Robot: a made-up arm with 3 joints. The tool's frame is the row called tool.
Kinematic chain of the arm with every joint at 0, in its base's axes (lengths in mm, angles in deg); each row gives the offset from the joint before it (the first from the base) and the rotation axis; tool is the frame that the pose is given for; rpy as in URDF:
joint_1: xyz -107 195 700 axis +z
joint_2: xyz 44 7 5 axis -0.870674 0.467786 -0.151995
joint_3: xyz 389 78 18 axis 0.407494 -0.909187 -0.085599
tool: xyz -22 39 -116 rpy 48.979 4.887 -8.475
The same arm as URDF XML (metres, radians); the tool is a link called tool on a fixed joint. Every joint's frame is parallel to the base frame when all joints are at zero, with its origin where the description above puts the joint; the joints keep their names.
<robot name="arm">
  <joint name="joint_1" type="continuous">
    <parent link="base"/>
    <child link="link1"/>
    <origin xyz="-0.1070 0.1950 0.7000" rpy="0.0000 0.0000 0.0000"/>
    <axis xyz="0 0 1"/>
  </joint>
  <joint name="joint_2" type="continuous">
    <parent link="link1"/>
    <child link="link2"/>
    <origin xyz="0.0440 0.0070 0.0050" rpy="0.0000 0.0000 0.0000"/>
    <axis xyz="-0.870674 0.467786 -0.151995"/>
  </joint>
  <joint name="joint_3" type="continuous">
    <parent link="link2"/>
    <child link="link3"/>
    <origin xyz="0.3890 0.0780 0.0180" rpy="0.0000 0.0000 0.0000"/>
    <axis xyz="0.407494 -0.909187 -0.085599"/>
  </joint>
  <joint name="tool_joint" type="fixed">
    <parent link="link3"/>
    <child link="tool"/>
    <origin xyz="-0.0220 0.0390 -0.1160" rpy="0.8548 0.0853 -0.1479"/>
  </joint>
  <link name="base"/>
  <link name="link1"/>
  <link name="link2"/>
  <link name="link3"/>
  <link name="tool"/>
</robot>

